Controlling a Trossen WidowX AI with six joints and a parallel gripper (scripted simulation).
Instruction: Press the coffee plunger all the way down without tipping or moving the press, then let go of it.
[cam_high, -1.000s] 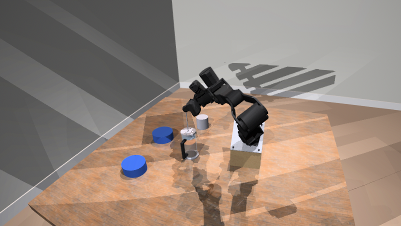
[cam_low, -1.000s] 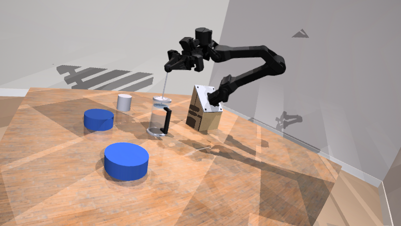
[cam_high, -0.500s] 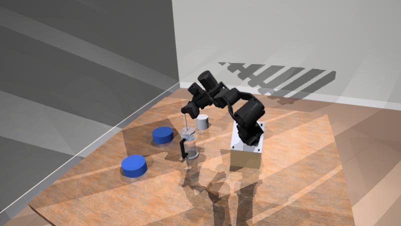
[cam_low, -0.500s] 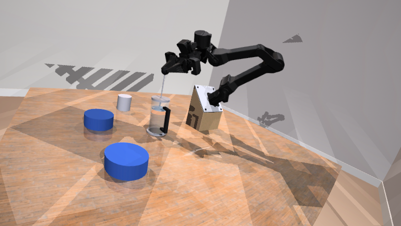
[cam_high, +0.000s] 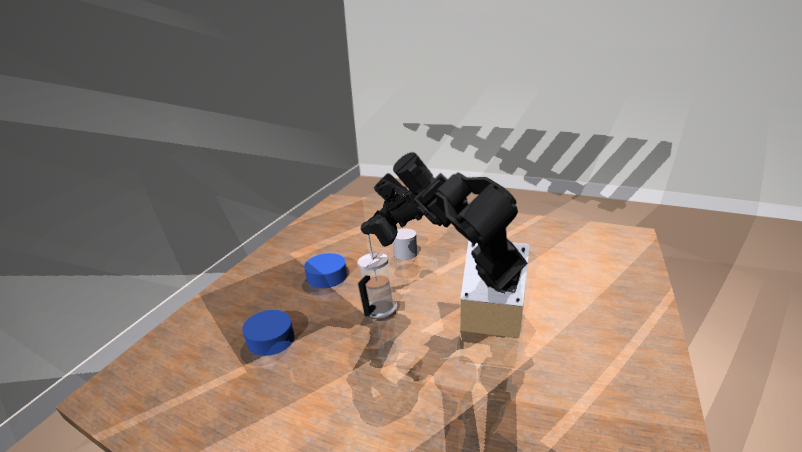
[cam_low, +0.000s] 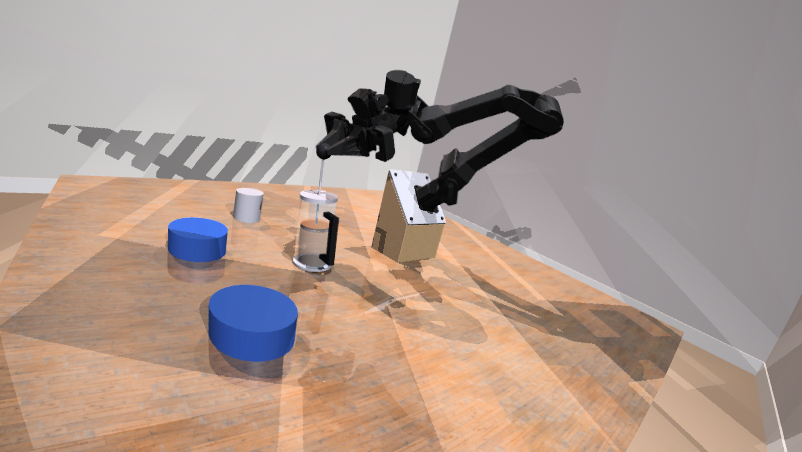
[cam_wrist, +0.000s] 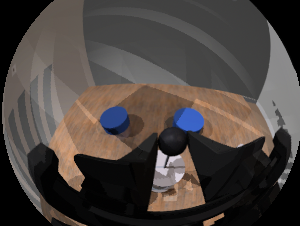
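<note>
My gripper tip is 11 cm above the glass coffee press, 2 cm to the right of it and 2 cm past it. From my gripper tip the other things lie so: grey cylinder 28 cm to the right, 19 cm below, 3 cm ahead.
</note>
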